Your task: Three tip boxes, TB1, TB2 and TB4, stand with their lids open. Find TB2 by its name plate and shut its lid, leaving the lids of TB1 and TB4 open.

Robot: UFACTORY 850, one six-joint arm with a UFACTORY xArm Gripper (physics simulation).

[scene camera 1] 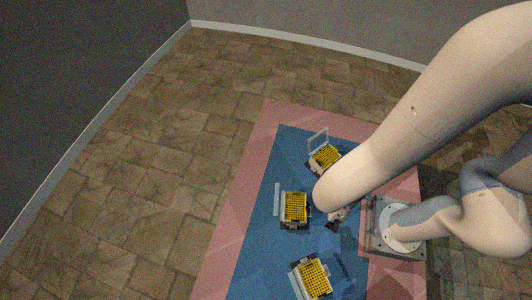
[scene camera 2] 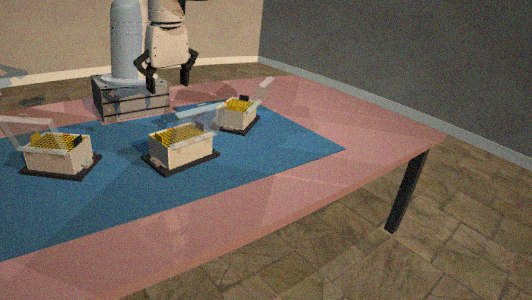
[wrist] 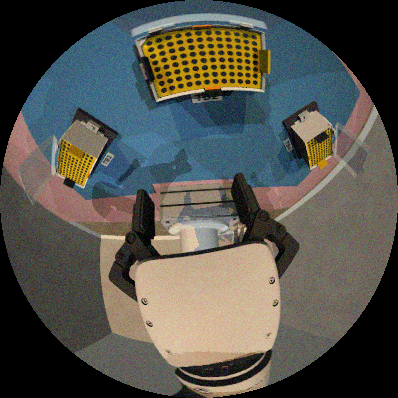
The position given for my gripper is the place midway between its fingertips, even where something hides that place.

In view: my gripper point(scene camera 2: 168, 88) and a blue mat point(wrist: 170, 140).
My gripper shows as well in the wrist view point(wrist: 190, 188).
